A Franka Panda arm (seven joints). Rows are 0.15 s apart.
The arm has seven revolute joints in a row. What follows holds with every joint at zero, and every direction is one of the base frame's.
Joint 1 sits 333 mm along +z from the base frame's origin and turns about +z.
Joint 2 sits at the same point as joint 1 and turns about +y.
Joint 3 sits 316 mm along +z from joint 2 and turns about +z.
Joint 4 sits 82.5 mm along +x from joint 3 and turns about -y.
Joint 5 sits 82.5 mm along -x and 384 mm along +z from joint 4 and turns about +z.
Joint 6 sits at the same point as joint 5 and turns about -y.
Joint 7 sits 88 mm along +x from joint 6 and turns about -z.
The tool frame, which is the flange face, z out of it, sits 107 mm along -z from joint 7; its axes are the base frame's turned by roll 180, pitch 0 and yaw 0 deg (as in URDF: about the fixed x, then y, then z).
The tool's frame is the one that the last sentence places.
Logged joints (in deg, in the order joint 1, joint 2, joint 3, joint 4, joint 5, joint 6, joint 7), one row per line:
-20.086, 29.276, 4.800, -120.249, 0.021, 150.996, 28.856
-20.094, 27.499, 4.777, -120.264, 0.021, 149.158, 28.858
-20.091, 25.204, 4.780, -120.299, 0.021, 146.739, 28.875
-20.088, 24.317, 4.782, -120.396, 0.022, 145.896, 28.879
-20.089, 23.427, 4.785, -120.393, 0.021, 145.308, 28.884
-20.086, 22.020, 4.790, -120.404, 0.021, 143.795, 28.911
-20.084, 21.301, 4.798, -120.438, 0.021, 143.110, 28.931
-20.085, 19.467, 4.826, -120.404, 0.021, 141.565, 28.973
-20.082, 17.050, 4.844, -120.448, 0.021, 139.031, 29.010
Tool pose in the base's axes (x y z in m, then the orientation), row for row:
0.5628, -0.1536, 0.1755, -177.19, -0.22, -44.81
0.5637, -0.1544, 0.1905, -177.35, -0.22, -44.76
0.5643, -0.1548, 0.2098, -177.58, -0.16, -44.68
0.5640, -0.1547, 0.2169, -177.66, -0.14, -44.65
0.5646, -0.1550, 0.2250, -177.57, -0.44, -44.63
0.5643, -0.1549, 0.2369, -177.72, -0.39, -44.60
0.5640, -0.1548, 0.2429, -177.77, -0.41, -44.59
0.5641, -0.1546, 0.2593, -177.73, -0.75, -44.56
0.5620, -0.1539, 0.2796, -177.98, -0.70, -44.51
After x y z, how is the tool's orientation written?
As angles about the fixed x, y, z axes (roll, pitch, yaw), in degrees.
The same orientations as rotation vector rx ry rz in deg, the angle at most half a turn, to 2 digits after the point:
-164.08, 67.64, -1.97
-164.25, 67.62, -1.88
-164.47, 67.58, -1.66
-164.55, 67.57, -1.58
-164.59, 67.54, -2.06
-164.72, 67.54, -1.90
-164.77, 67.55, -1.90
-164.87, 67.53, -2.42
-165.10, 67.54, -2.20

